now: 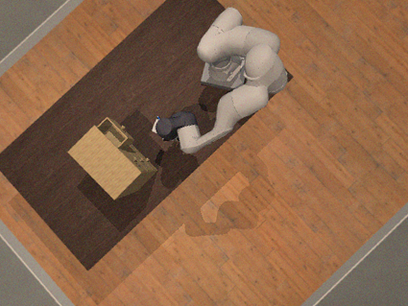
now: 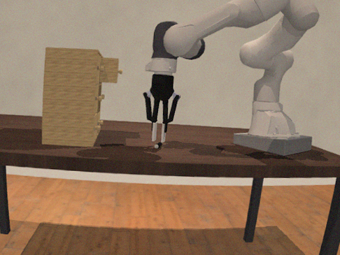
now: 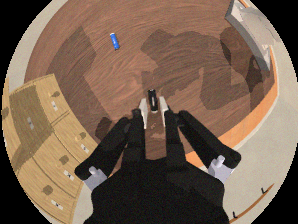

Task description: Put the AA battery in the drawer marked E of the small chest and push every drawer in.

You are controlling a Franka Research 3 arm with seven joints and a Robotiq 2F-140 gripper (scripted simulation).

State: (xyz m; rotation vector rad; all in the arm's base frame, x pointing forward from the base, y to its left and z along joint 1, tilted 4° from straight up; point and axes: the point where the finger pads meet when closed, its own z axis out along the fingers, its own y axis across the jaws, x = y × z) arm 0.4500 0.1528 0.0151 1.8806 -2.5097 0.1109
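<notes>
Right now my hand is 50 mm above the AA battery. The rest, counted from my hand: blue object: 160 mm to the right, 50 mm below, 20 mm ahead.
</notes>
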